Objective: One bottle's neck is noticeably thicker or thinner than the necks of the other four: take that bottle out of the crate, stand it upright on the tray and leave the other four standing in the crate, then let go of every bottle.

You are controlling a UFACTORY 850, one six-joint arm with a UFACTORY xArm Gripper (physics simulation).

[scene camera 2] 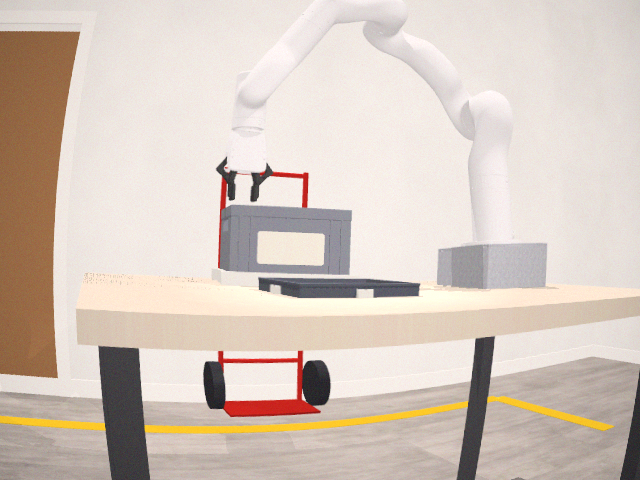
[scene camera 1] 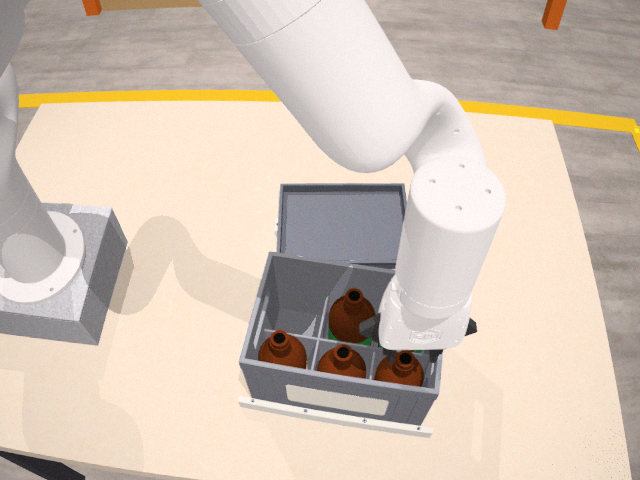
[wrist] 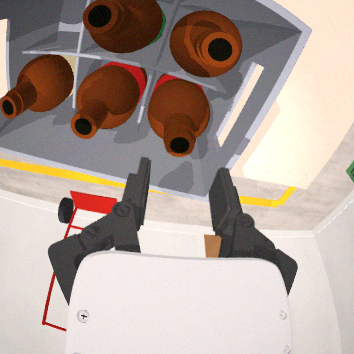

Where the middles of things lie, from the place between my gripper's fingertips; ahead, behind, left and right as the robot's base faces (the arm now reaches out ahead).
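White rail point(scene camera 1: 287, 410): 90 mm behind my hand, 50 mm to the right of it, 180 mm below it.
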